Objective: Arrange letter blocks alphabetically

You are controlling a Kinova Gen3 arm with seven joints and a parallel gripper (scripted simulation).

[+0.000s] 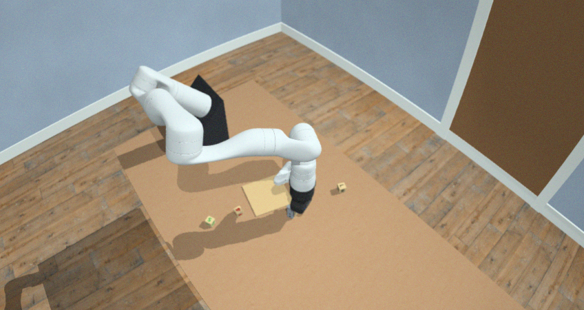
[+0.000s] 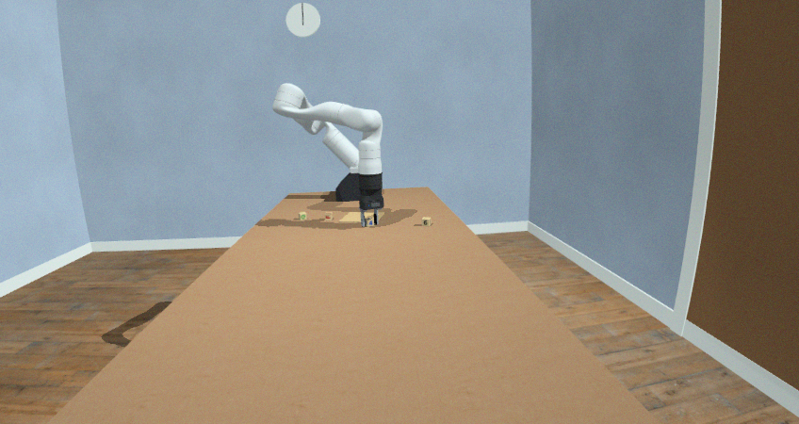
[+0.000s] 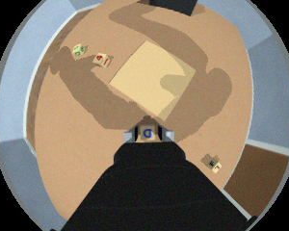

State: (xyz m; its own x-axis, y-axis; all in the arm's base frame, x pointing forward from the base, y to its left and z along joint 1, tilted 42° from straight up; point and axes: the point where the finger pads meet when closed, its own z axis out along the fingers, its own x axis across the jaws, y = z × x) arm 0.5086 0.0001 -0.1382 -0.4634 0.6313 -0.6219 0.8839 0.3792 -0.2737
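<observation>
Right now my hand is 110 mm past the tan mat, 40 mm to the left of it and 20 mm above it.
</observation>
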